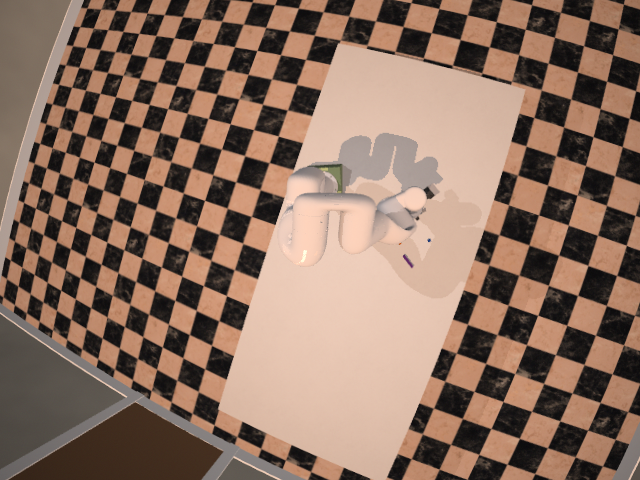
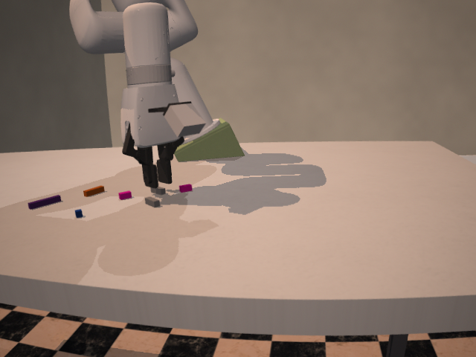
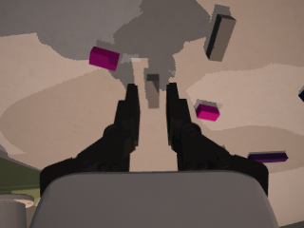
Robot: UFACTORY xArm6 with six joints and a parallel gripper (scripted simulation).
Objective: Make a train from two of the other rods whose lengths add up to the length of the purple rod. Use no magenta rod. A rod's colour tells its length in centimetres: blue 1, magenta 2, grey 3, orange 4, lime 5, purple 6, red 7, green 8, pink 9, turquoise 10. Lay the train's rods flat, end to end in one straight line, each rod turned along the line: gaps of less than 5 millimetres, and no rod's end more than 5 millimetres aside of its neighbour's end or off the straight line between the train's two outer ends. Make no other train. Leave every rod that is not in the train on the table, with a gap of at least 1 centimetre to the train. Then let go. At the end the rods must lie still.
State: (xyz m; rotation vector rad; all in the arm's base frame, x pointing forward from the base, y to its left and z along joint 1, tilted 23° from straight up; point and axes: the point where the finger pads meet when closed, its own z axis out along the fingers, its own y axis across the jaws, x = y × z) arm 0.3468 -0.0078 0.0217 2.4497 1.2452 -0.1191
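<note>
Right now the orange rod is 130 mm to the right of my hand, 30 mm below it and 10 mm behind it. From my hand the other things lie so: purple rod (200 mm to the right, 60 mm ahead, 30 mm below); then small blue rod (120 mm ahead, 100 mm to the right, 30 mm below).
</note>
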